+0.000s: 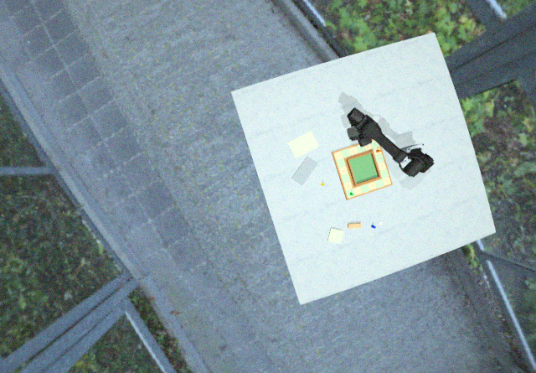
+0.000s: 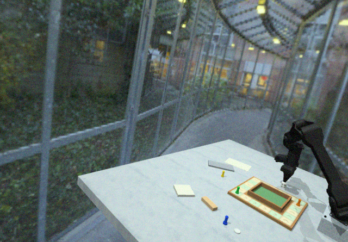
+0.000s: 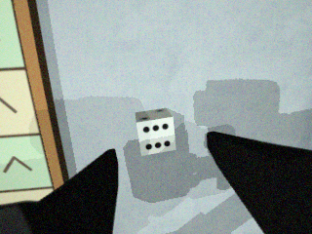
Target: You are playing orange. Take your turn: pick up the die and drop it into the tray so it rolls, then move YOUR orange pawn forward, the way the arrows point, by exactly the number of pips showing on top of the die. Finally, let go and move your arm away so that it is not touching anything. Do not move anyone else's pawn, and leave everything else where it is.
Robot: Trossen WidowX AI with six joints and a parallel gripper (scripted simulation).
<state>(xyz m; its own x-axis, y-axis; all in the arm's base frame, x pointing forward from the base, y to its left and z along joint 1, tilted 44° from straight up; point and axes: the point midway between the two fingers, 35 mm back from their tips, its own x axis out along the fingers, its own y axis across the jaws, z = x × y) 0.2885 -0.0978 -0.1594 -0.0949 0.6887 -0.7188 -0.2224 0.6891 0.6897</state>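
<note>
My gripper tip is 30 mm above the white die. Also, from my gripper tip: green tray: 220 mm to the left, 40 mm below, 20 mm behind; orange pawn: 130 mm to the left, 130 mm behind, 10 mm below; yellow pawn: 260 mm to the left, 220 mm ahead, 30 mm below.
</note>
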